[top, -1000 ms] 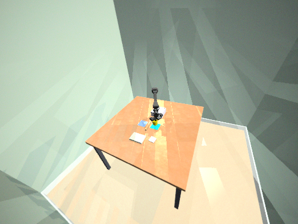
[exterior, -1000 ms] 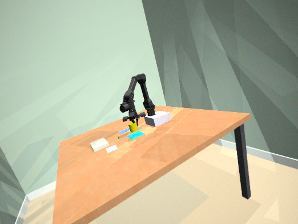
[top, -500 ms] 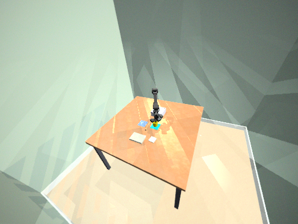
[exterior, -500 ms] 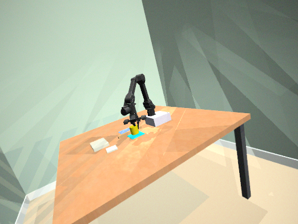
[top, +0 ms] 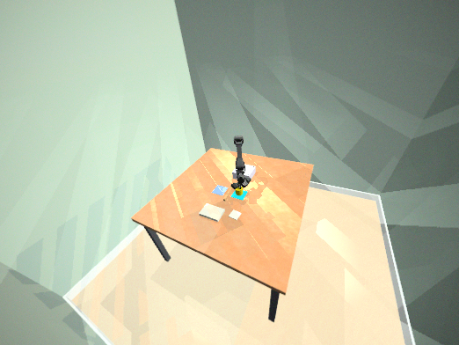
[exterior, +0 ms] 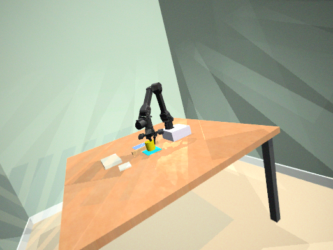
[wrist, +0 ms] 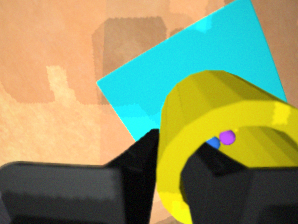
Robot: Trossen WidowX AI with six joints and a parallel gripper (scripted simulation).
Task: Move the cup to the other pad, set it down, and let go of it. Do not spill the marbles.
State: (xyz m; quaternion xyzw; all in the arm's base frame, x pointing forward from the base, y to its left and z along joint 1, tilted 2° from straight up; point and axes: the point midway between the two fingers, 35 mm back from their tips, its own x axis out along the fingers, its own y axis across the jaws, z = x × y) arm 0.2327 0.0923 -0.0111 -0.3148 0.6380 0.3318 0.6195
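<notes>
The cyan pad is 50 mm below my gripper tip, 20 mm to the right of it and 20 mm ahead of it. From my gripper tip the other things lie so: wooden bar: 120 mm to the right, 40 mm below, 20 mm ahead; then light blue pad: 210 mm to the right, 50 mm below, 20 mm ahead.
</notes>
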